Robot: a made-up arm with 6 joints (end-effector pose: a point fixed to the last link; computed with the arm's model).
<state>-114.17 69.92 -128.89 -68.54 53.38 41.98</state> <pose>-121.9 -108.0 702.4 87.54 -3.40 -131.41</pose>
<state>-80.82 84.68 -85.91 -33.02 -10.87 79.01</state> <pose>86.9 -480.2 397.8 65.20 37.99 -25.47</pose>
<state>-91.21 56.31 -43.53 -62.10 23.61 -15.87</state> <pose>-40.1 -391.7 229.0 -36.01 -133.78 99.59</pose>
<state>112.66 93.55 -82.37 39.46 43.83 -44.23</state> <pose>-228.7 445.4 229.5 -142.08 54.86 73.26</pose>
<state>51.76 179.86 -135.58 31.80 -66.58 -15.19</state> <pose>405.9 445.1 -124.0 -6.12 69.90 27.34</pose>
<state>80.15 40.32 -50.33 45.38 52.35 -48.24</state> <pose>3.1 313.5 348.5 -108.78 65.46 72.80</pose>
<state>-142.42 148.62 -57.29 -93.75 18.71 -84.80</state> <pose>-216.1 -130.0 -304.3 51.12 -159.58 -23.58</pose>
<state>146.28 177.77 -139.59 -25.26 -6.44 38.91</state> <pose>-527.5 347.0 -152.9 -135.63 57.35 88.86</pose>
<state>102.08 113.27 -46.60 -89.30 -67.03 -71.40</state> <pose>-152.0 315.9 -97.7 -73.23 -90.10 51.63</pose>
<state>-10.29 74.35 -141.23 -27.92 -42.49 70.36</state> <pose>38.0 21.9 764.4 -26.48 -9.09 34.61</pose>
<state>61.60 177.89 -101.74 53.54 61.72 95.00</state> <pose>101.0 320.3 -344.8 -84.23 -103.42 38.63</pose>
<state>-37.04 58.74 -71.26 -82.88 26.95 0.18</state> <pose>269.9 -254.3 452.6 -9.31 96.46 -113.24</pose>
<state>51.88 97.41 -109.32 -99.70 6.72 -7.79</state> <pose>322.4 393.9 466.6 -72.63 19.24 -52.01</pose>
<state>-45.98 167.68 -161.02 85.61 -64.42 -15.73</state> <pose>385.4 -514.8 141.1 88.20 -0.85 -31.44</pose>
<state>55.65 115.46 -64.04 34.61 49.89 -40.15</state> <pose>198.5 359.6 -82.3 97.71 -135.35 -35.54</pose>
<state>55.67 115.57 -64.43 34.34 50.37 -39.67</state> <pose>199.1 360.6 -81.1 97.44 -135.23 -35.33</pose>
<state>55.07 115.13 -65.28 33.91 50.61 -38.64</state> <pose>206.4 363.1 -73.5 96.77 -136.75 -35.65</pose>
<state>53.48 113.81 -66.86 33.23 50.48 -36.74</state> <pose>224.6 367.0 -55.4 95.35 -140.90 -36.85</pose>
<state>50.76 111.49 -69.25 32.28 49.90 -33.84</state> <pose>254.7 369.7 -24.2 92.72 -148.11 -39.07</pose>
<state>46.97 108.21 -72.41 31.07 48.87 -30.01</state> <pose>294.8 366.9 21.7 -82.53 147.79 39.55</pose>
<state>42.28 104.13 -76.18 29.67 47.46 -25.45</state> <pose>339.9 353.3 81.8 -69.18 144.43 39.44</pose>
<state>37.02 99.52 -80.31 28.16 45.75 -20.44</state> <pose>382.4 326.3 152.8 -54.91 139.37 39.07</pose>
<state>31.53 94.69 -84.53 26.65 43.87 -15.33</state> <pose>414.4 287.0 229.3 -41.05 132.72 38.43</pose>
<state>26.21 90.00 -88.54 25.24 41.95 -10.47</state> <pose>431.3 240.8 304.0 -28.78 125.07 37.58</pose>
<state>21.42 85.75 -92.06 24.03 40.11 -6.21</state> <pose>433.3 195.3 370.2 -18.87 117.23 36.64</pose>
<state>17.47 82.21 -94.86 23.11 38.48 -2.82</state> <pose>425.0 156.7 423.0 -11.59 110.15 35.74</pose>
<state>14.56 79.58 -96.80 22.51 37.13 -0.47</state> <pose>413.3 128.8 460.2 -6.80 104.59 34.98</pose>
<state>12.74 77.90 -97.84 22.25 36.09 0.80</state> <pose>404.0 111.9 482.0 -4.10 100.93 34.44</pose>
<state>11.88 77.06 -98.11 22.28 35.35 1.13</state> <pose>399.4 104.2 491.2 -2.98 99.08 34.13</pose>
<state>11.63 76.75 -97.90 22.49 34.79 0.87</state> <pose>398.7 102.1 492.7 -2.78 98.37 33.96</pose>
